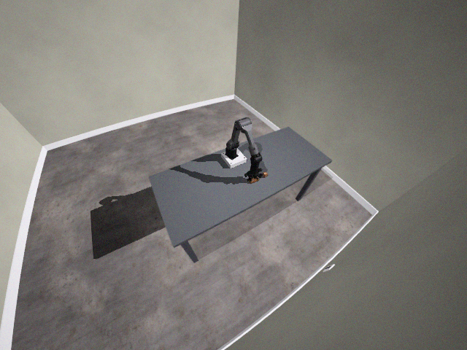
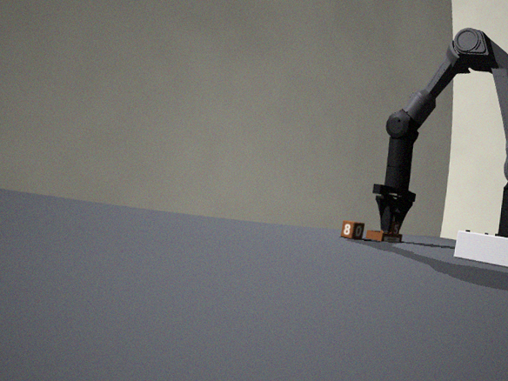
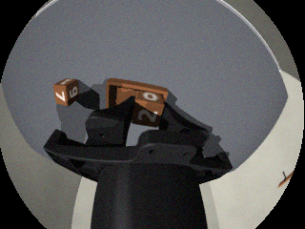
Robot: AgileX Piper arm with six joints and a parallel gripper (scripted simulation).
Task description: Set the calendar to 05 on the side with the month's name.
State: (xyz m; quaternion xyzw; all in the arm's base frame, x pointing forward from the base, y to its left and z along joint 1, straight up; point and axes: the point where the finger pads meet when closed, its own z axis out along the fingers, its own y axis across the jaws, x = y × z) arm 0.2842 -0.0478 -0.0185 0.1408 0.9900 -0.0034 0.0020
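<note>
My gripper is now right at the cube. Also, from my hand: brown calendar tray (20 mm to the left, 20 mm below).
</note>
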